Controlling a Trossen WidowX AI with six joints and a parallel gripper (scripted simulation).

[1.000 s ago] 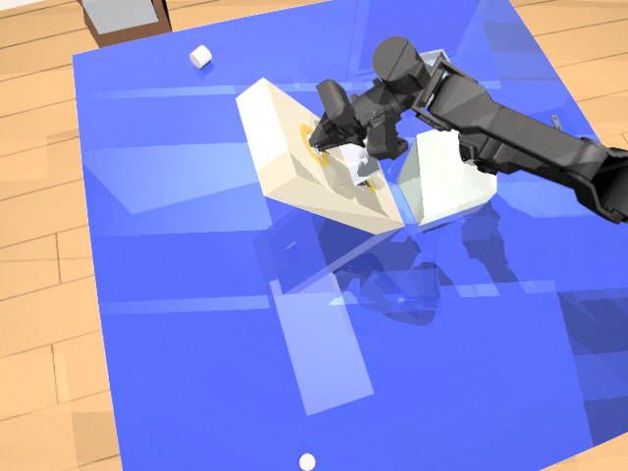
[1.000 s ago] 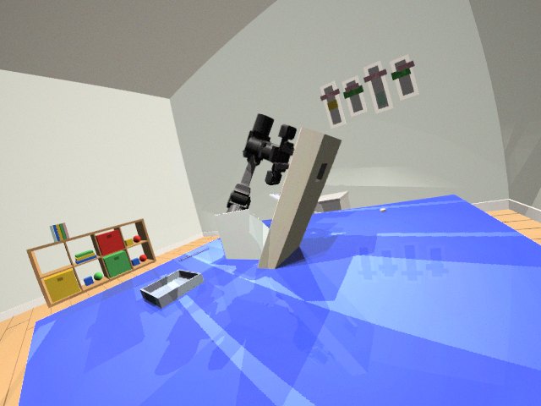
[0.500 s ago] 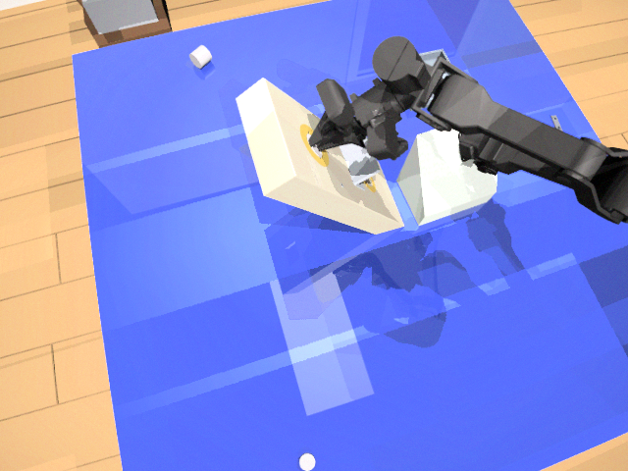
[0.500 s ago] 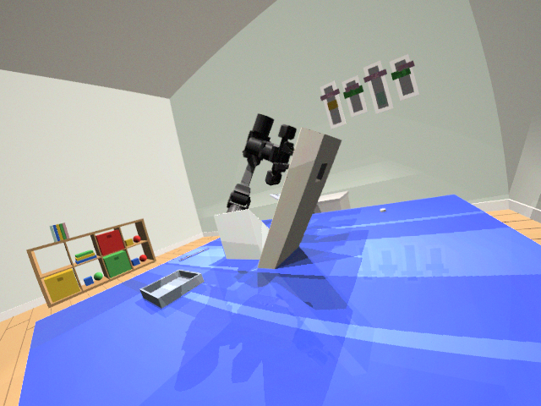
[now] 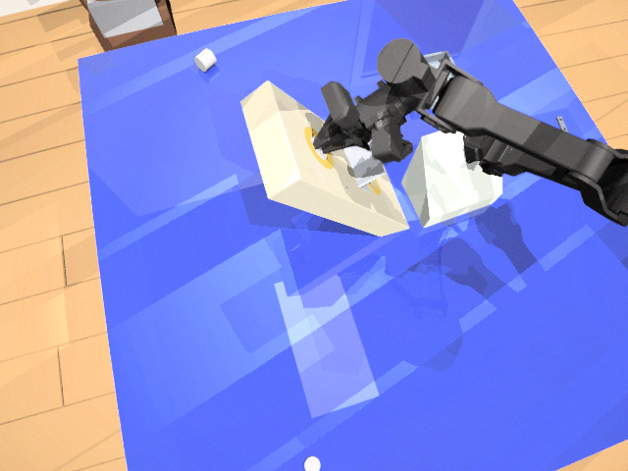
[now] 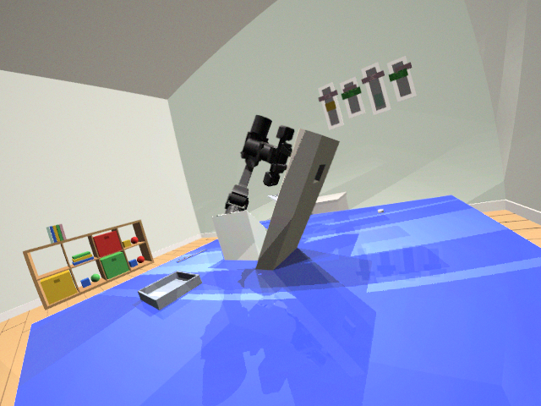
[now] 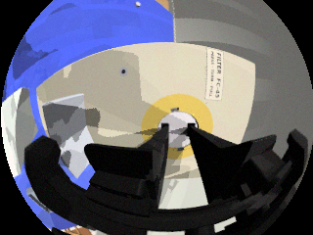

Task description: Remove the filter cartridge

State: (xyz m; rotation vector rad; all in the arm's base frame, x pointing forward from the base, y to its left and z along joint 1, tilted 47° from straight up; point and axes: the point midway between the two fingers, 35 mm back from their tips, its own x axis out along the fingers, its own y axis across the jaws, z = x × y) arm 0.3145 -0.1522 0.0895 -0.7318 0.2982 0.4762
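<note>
My gripper tip is 1 cm short of the round filter cartridge and 1 cm above it. Also, from my gripper tip: grey tray: 45 cm behind, 28 cm below, 23 cm to the right.
</note>
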